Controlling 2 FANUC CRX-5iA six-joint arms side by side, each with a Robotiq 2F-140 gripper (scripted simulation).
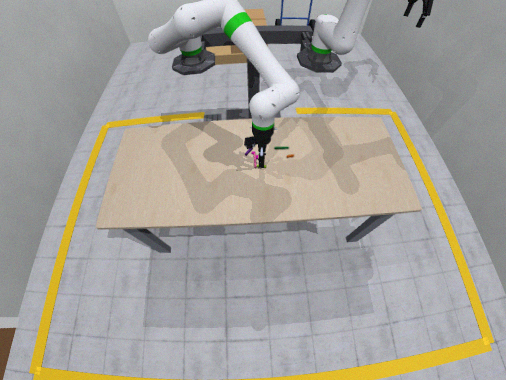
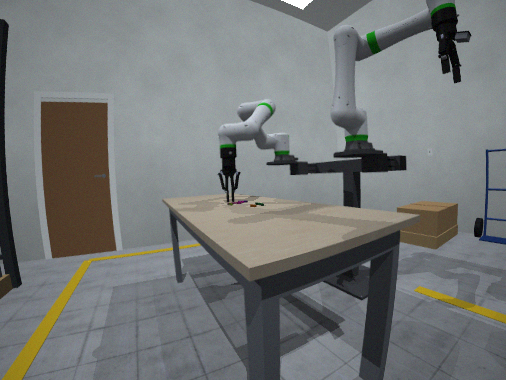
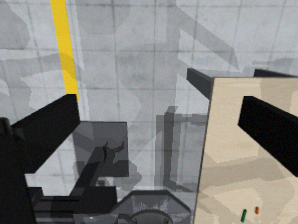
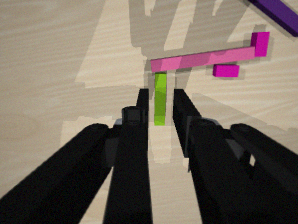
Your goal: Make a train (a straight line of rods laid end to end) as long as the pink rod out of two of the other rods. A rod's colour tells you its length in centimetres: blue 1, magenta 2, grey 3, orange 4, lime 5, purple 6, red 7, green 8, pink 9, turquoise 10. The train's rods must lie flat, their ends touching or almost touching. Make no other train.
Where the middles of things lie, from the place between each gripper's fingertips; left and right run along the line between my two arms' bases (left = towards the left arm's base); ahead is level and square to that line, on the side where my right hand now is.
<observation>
My right gripper is now 50 mm above the pink rod (image 4: pixel 244 53), 40 mm past it and 30 mm to the left of it.
I see the pink rod 60 cm ahead of my left hand (image 2: pixel 452 77), 91 cm to the right of it and 54 cm below it.
</observation>
